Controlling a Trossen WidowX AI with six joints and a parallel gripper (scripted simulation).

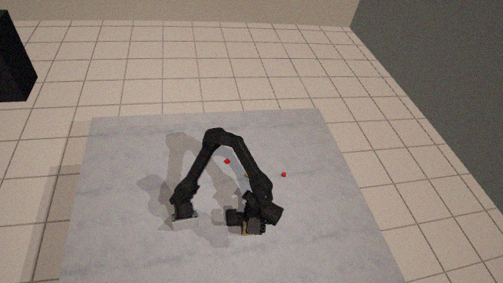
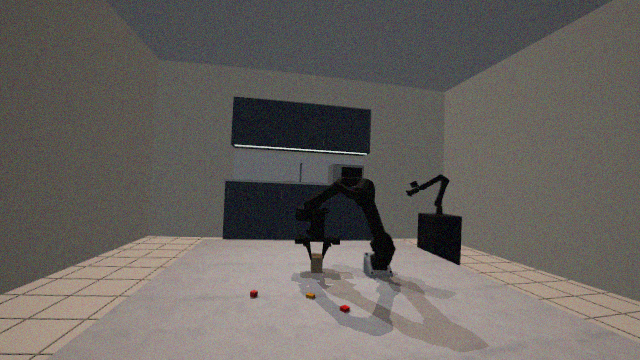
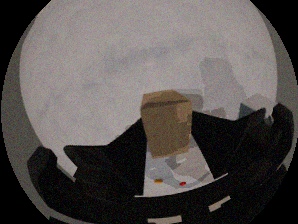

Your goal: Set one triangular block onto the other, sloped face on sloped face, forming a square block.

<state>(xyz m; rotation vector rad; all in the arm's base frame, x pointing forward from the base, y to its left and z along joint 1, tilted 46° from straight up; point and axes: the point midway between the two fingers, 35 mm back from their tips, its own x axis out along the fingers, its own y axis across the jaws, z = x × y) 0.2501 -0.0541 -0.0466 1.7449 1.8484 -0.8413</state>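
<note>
Right now the tan triangular block is 10 mm to the right of my gripper tip and 10 mm above it. From my gripper tip the other things lie so: small orange cube: 60 mm ahead, 270 mm to the left, 30 mm below.
</note>
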